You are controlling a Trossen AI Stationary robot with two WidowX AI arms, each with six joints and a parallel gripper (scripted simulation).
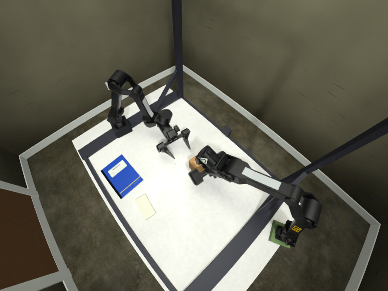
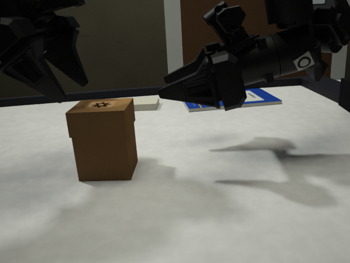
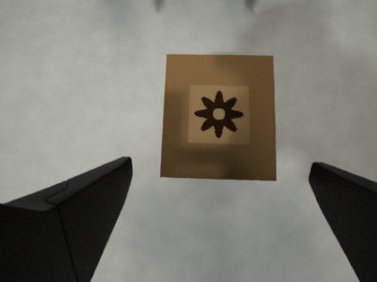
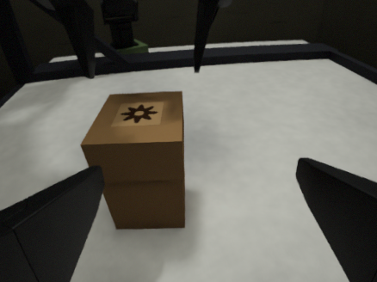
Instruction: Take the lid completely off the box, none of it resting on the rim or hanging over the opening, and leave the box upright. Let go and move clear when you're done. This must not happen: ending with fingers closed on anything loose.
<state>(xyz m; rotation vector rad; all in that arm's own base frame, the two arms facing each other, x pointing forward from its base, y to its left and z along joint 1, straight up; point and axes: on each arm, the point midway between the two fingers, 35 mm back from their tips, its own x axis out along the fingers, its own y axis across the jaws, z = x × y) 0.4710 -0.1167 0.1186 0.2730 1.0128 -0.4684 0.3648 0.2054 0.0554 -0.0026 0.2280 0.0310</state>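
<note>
Now: the brown box 120 mm to the left of my right hand and 70 mm below it. Round my right hand: cream notepad: 310 mm ahead, 20 mm to the left, 110 mm below; then lid: 120 mm to the left, 40 mm below.
Right now the lid is 20 mm behind my left hand, 50 mm to the right of it and 60 mm below it. Also, from my left hand: brown box: 20 mm behind, 50 mm to the right, 100 mm below; cream notepad: 300 mm ahead, 140 mm to the right, 130 mm below.
</note>
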